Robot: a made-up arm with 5 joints.
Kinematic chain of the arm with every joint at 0, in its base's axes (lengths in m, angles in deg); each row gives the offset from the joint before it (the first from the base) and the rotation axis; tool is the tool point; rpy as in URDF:
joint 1: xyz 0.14 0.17 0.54 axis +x
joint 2: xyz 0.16 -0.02 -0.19 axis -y
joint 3: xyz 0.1 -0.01 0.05 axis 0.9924 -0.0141 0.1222
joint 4: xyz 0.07 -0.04 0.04 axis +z
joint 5: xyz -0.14 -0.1 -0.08 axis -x
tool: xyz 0 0 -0.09 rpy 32.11 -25.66 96.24
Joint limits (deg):
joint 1: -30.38..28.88
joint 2: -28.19..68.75
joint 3: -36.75..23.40
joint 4: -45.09..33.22
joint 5: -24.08..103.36
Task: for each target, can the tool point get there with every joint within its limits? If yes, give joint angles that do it. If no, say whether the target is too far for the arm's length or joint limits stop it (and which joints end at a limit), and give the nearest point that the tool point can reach.
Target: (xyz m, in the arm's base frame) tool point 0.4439 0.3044 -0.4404
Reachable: no: too far | nearest point 0.3728 0.1593 0.0904 | short by 0.555 m
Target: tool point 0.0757 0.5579 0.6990
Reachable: no: joint limits stop it (at a limit: joint 1, joint 2, joint 3, joint 4, joint 5) | nearest point 0.2949 0.3166 0.3322 | short by 0.491 m
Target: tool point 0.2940 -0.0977 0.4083
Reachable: yes | joints -14.78 44.25 -2.20 -12.45 78.88
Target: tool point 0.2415 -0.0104 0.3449
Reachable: yes | joints 0.76 44.77 -29.40 -26.30 58.48
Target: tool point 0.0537 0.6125 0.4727
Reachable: no: joint limits stop it (at a limit: joint 1, joint 2, joint 3, joint 4) | nearest point 0.2822 0.3112 0.3256 | short by 0.406 m
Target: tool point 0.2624 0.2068 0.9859
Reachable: no: joint limits stop it (at a limit: joint 1, joint 3, joint 4, joint 5) | nearest point 0.2848 -0.0335 0.7166 | short by 0.362 m
